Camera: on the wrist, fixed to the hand. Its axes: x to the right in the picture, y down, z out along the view.
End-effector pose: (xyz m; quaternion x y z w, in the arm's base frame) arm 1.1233 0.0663 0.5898 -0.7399 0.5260 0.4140 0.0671
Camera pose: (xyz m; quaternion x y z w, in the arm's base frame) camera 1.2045 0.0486 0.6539 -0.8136 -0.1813 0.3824 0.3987
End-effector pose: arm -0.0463 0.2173 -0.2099 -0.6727 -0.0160 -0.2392 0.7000
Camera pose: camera -0.1084 0.1349 -0.1908 -0.5193 -0.5920 -0.5440 0.2896
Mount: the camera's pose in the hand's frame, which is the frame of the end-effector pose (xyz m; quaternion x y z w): -0.0226 -0.0384 -0.0950 -0.0358 -0.1680 -0.7015 0.6917
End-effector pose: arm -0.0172 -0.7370 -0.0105 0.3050 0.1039 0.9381 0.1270
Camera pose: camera -0.0497 -0.7186 -0.1086 0.2911 0.2309 0.5123 0.7743
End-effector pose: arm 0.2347 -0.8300 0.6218 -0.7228 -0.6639 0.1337 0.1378
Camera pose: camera 0.2331 -0.8515 0.7245 -0.0167 -0.9941 0.0935 0.0517
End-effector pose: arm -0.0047 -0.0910 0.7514 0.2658 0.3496 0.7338 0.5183
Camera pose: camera -0.0469 -0.1266 0.6621 0.0433 0.3149 0.1118 0.9415
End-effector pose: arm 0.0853 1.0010 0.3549 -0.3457 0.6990 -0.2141 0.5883
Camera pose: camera 0.0035 0.9817 0.4178 -0.7865 0.1498 -0.4777 0.3618
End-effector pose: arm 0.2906 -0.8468 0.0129 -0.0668 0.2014 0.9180 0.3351
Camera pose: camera 0.3314 -0.8728 -0.0802 -0.0453 0.0033 0.4183 0.9072
